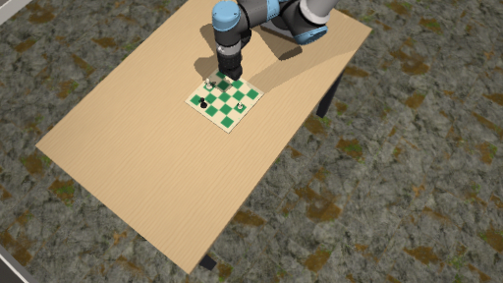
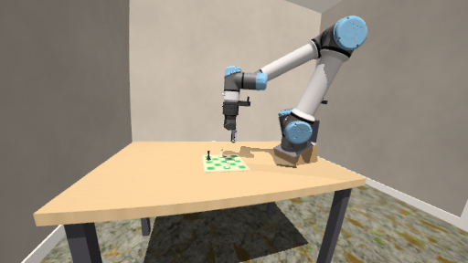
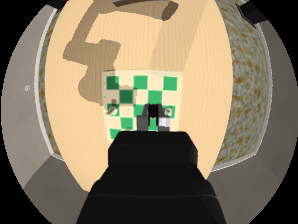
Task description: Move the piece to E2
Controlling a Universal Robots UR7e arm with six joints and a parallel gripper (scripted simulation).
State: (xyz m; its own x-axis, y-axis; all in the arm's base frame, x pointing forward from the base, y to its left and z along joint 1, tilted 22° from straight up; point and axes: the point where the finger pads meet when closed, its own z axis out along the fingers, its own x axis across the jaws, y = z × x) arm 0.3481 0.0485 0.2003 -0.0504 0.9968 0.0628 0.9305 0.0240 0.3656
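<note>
The small pale piece is 30 mm ahead of my hand, 40 mm to the left of it and 120 mm below it. Also, from my hand: chessboard 40 mm ahead, 30 mm to the right, 140 mm below; then small black piece 10 mm below.
</note>
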